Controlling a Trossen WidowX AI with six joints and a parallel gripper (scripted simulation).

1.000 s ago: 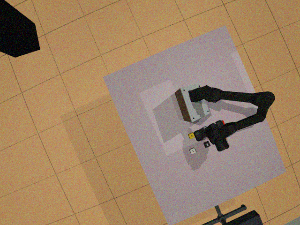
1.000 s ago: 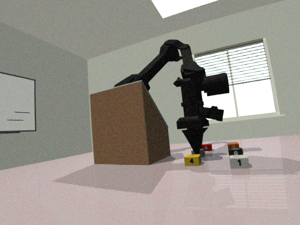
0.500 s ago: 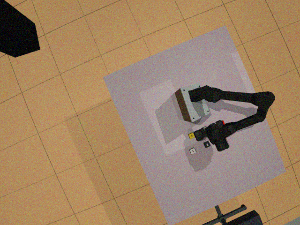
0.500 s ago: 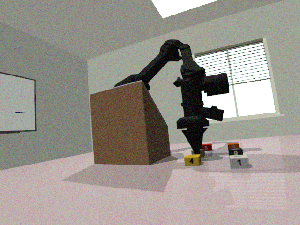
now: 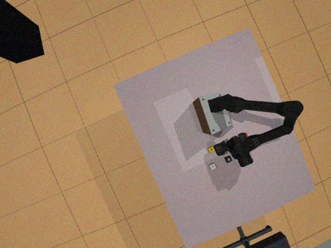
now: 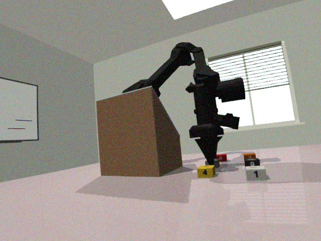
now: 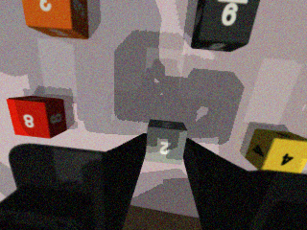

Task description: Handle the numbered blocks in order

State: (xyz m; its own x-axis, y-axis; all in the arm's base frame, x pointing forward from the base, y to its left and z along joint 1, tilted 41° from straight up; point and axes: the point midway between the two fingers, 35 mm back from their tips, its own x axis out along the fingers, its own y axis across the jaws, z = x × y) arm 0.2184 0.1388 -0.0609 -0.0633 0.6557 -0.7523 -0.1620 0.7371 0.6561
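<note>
Right now the orange 3 block is 80 mm ahead of my gripper tip and 100 mm to the left of it. Round my gripper tip: yellow 4 block: 20 mm ahead, 100 mm to the right; grey 2 block: right at my gripper tip; black 9 block: 100 mm ahead, 10 mm to the right.
</note>
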